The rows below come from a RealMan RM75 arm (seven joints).
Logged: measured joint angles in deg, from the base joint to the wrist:
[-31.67 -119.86 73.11 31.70 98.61 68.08 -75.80]
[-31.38 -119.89 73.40 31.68 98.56 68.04 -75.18]
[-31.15 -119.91 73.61 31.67 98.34 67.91 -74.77]
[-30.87 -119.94 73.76 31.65 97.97 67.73 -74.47]
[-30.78 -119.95 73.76 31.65 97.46 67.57 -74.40]
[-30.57 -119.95 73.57 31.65 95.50 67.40 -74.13]
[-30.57 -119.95 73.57 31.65 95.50 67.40 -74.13]
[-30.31 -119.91 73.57 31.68 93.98 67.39 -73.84]
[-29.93 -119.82 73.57 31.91 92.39 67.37 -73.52]
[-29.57 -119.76 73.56 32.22 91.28 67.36 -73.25]
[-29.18 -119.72 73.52 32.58 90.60 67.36 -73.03]
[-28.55 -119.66 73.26 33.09 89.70 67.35 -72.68]
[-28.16 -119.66 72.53 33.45 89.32 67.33 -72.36]
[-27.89 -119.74 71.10 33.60 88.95 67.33 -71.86]
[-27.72 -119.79 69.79 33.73 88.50 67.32 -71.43]
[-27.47 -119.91 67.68 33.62 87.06 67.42 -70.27]
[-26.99 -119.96 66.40 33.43 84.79 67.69 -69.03]
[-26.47 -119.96 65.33 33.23 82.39 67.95 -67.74]
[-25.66 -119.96 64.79 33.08 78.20 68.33 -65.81]
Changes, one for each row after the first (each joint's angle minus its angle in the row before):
[0.29 -0.03 0.29 -0.02 -0.05 -0.04 0.62]
[0.23 -0.02 0.21 -0.01 -0.22 -0.13 0.41]
[0.28 -0.03 0.15 -0.02 -0.37 -0.18 0.30]
[0.09 -0.01 0.00 0.00 -0.51 -0.16 0.07]
[0.21 0.00 -0.19 0.00 -1.96 -0.17 0.27]
[0.00 0.00 0.00 0.00 0.00 0.00 0.00]
[0.26 0.04 0.00 0.03 -1.52 -0.01 0.29]
[0.38 0.09 0.00 0.23 -1.59 -0.02 0.32]
[0.36 0.06 -0.01 0.31 -1.11 -0.01 0.27]
[0.39 0.04 -0.04 0.36 -0.68 0.00 0.22]
[0.63 0.06 -0.26 0.51 -0.90 -0.01 0.35]
[0.39 0.00 -0.73 0.36 -0.38 -0.02 0.32]
[0.27 -0.08 -1.43 0.15 -0.37 0.00 0.50]
[0.17 -0.05 -1.31 0.13 -0.45 -0.01 0.43]
[0.25 -0.12 -2.11 -0.11 -1.44 0.10 1.16]
[0.48 -0.05 -1.28 -0.19 -2.27 0.27 1.24]
[0.52 0.00 -1.07 -0.20 -2.40 0.26 1.29]
[0.81 0.00 -0.54 -0.15 -4.19 0.38 1.93]

